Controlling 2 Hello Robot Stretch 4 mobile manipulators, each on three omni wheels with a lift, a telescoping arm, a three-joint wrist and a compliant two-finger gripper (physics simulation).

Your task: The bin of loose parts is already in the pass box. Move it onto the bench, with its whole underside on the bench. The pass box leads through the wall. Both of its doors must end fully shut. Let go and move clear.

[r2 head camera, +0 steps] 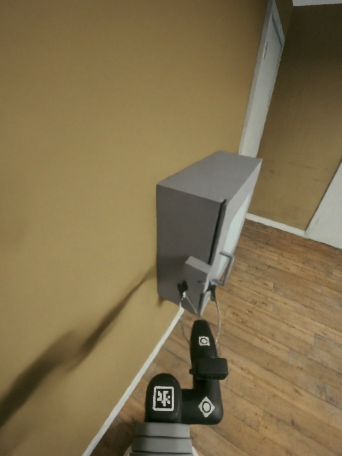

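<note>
The grey pass box (187, 230) sticks out from the wall in the middle of the view. Its near-side door (234, 235), with a pale pane and a bar handle (227, 270), lies against the front. A dark line runs along the door's edge; I cannot tell whether it is fully shut. A small grey block (196, 270) sits low on the box's side. My r2 gripper (197, 289) is open at the box's lower near corner, one fingertip on each side of the corner, just below the block. The r1 gripper, the bin, the bench and the other door do not show.
The tan wall (90, 150) fills the left and carries the box. A white door frame (257, 95) stands beyond the box, and a white panel (327, 215) is at the right edge. Wooden floor (280, 320) lies to the right and below.
</note>
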